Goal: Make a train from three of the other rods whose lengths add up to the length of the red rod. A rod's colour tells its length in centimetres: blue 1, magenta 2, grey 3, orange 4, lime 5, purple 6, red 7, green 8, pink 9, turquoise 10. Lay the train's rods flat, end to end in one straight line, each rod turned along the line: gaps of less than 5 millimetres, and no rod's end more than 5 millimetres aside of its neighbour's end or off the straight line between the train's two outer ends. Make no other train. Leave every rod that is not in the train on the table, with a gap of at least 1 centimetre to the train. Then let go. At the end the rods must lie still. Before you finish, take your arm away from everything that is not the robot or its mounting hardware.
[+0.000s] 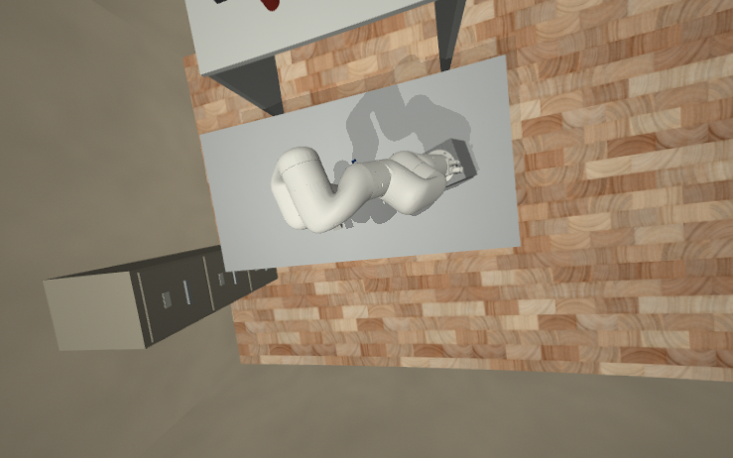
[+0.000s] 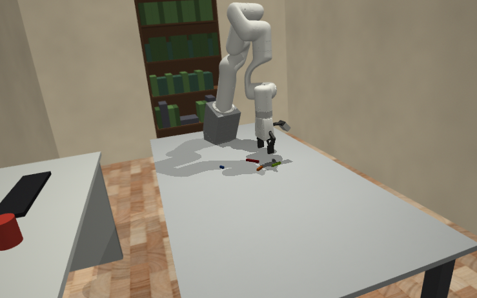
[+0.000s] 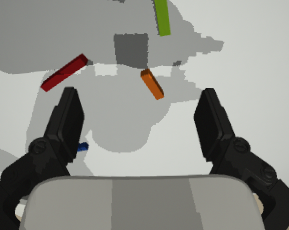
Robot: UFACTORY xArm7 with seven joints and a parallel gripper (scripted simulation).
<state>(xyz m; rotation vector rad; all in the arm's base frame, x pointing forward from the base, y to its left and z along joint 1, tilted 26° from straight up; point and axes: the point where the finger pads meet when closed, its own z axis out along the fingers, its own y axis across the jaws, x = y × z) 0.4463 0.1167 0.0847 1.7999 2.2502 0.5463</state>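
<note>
My gripper is now 80 mm above the lime rod, 50 mm to the right of it and 10 mm short of it. Round my hand: grey rod (80 mm below, 50 mm to the left, 40 mm behind); then orange rod (80 mm below, 40 mm to the right, 30 mm ahead); then red rod (80 mm below, 80 mm behind, 50 mm to the right).
</note>
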